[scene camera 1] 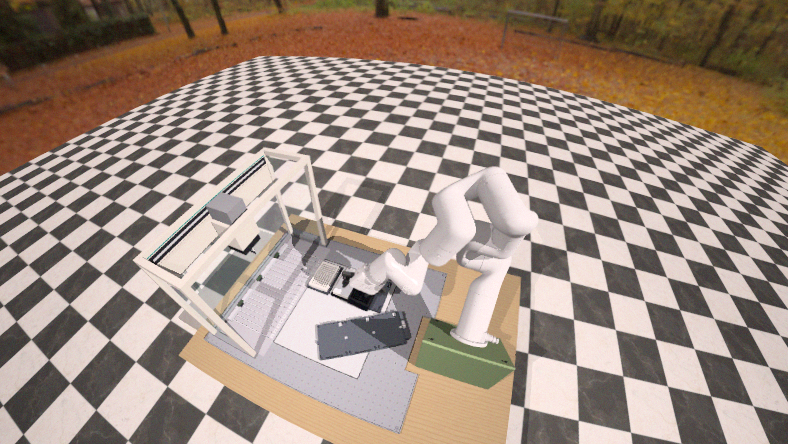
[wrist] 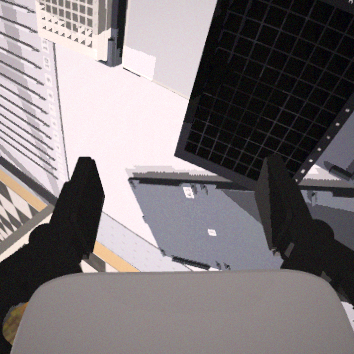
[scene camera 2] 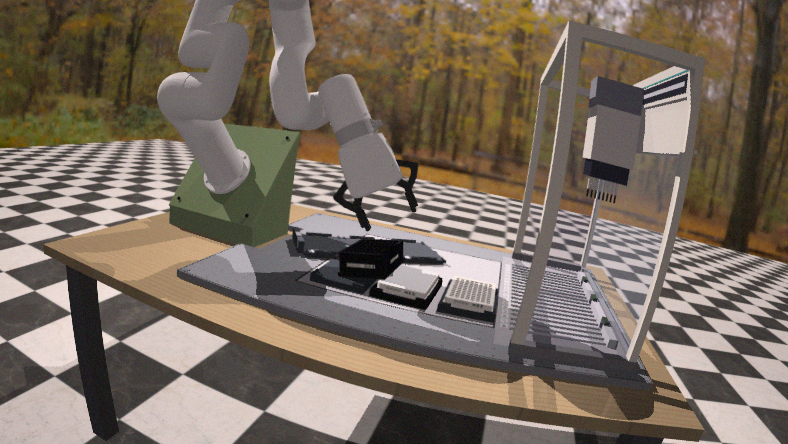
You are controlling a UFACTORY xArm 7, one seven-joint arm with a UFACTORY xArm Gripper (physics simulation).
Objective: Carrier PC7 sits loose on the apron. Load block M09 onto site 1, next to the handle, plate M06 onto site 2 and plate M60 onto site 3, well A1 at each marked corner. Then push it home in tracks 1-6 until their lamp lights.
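Places are measured from the arm's base along level axes (x right, y ahead, z up), in centimetres.
Pixels of known places: gripper, fingertip midpoint: point(scene camera 1: 354, 289) point(wrist: 179, 174) point(scene camera 2: 391, 221); arm's base, link origin: point(scene camera 1: 468, 338) point(scene camera 2: 227, 172).
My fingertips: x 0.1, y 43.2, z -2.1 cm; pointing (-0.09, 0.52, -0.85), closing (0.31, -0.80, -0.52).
Note:
For each thing: its top centre in the pictures, then the offset to it from my fingertips. "spot": a spot on its surface instead.
- black block, top centre: point(wrist: 256, 103) point(scene camera 2: 374, 242) point(scene camera 1: 363, 287) dx +3.8, dy -1.1, dz -3.8 cm
- smooth pale plate, top centre: point(wrist: 177, 4) point(scene camera 2: 410, 277) point(scene camera 1: 348, 282) dx +5.0, dy +7.0, dz -7.9 cm
- plate with many wells, top centre: point(scene camera 2: 472, 290) point(scene camera 1: 324, 275) dx +3.0, dy +18.1, dz -7.9 cm
- slate-grey carrier, top centre: point(wrist: 253, 253) point(scene camera 2: 369, 238) point(scene camera 1: 360, 332) dx -11.1, dy -8.7, dz -7.5 cm
- white apron, surface spot: point(wrist: 95, 110) spot: dx -10.6, dy +14.6, dz -10.5 cm
- tall pale frame, surface spot: point(scene camera 2: 551, 193) point(scene camera 1: 318, 206) spot: dx +18.9, dy +28.8, dz +13.0 cm
My gripper point(scene camera 2: 389, 218) point(wrist: 179, 174) is open and empty, above the black block; in scene camera 1 the arm hides its fingers. The black block point(scene camera 2: 370, 258) point(wrist: 260, 90) has a grid of wells; its label is too small to read. A smooth pale plate point(scene camera 2: 409, 282) point(wrist: 165, 40) sits beside it. A plate with many wells point(scene camera 1: 325, 275) point(scene camera 2: 470, 293) point(wrist: 70, 20) sits nearer the tracks. The slate-grey carrier point(scene camera 1: 358, 333) point(wrist: 195, 220) lies skewed on the white apron point(scene camera 1: 308, 319) point(wrist: 95, 110), with no plates on it. The grooved tracks point(scene camera 1: 264, 297) point(scene camera 2: 556, 297) point(wrist: 25, 100) lie beyond the apron.
A tall pale frame point(scene camera 1: 317, 204) point(scene camera 2: 551, 193) stands around the tracks. A grey head point(scene camera 1: 227, 207) point(scene camera 2: 614, 126) with pins below hangs within it. Small green-marked parts line the far ends of the tracks. The arm's green base point(scene camera 1: 463, 358) point(scene camera 2: 264, 182) stands near the carrier.

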